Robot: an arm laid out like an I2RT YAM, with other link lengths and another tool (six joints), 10 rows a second.
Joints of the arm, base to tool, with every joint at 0 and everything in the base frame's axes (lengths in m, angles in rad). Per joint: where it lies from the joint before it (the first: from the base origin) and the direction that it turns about. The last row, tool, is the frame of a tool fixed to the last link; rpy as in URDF.
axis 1: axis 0 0 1 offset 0 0 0.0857
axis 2: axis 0 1 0 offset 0.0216 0.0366 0.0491
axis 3: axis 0 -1 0 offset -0.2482 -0.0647 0
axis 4: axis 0 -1 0 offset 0.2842 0.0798 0.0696
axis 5: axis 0 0 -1 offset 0.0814 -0.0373 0.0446
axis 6: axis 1 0 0 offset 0.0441 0 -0.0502
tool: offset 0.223 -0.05 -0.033 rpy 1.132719 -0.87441 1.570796
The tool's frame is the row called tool.
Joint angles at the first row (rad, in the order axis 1, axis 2, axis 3, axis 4, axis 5, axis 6):
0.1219, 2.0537, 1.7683, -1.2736, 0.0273, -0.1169
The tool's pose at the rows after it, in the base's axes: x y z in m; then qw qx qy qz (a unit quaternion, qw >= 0):
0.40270, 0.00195, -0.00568, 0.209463, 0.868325, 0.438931, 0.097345
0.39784, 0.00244, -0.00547, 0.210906, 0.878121, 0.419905, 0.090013
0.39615, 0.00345, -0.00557, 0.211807, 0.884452, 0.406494, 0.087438
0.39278, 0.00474, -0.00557, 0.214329, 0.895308, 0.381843, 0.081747
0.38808, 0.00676, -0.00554, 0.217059, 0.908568, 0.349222, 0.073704
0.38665, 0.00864, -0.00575, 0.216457, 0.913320, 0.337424, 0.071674
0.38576, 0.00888, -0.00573, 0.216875, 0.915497, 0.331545, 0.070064
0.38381, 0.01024, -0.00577, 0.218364, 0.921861, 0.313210, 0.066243
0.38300, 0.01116, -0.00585, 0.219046, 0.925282, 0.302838, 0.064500
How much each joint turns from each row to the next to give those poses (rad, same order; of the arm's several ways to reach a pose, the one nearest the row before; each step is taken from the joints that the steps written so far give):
0.0000, 0.0000, 0.0000, -0.0019, 0.0026, 0.0023
0.0000, 0.0000, 0.0000, -0.0068, 0.0008, 0.0450
0.0000, 0.0000, 0.0000, 0.0000, -0.0011, 0.0301
0.0000, 0.0000, 0.0000, -0.0012, 0.0003, 0.0553
0.0000, 0.0000, 0.0000, -0.0026, 0.0000, 0.0725
0.0004, 0.0000, 0.0000, 0.0000, -0.0034, 0.0259
-0.0004, 0.0000, 0.0000, -0.0008, 0.0000, 0.0126
0.0000, 0.0000, 0.0000, 0.0000, 0.0000, 0.0397
0.0000, 0.0000, 0.0000, 0.0008, -0.0004, 0.0221

